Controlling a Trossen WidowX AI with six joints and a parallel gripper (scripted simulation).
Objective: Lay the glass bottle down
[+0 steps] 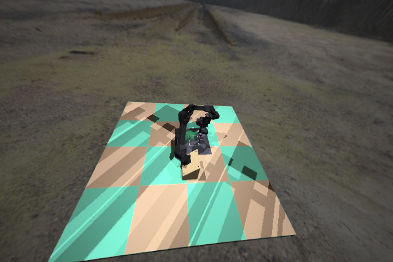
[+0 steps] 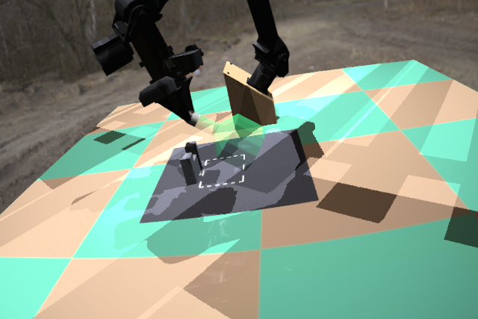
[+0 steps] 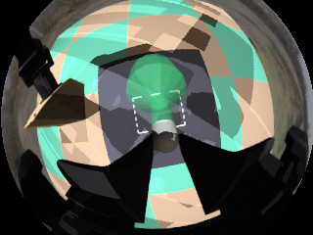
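My gripper tip is now 4 cm to the right of the green glass bottle and 3 cm above it. The rest, counted from my gripper tip: dark mat: 13 cm below, 5 cm to the left.
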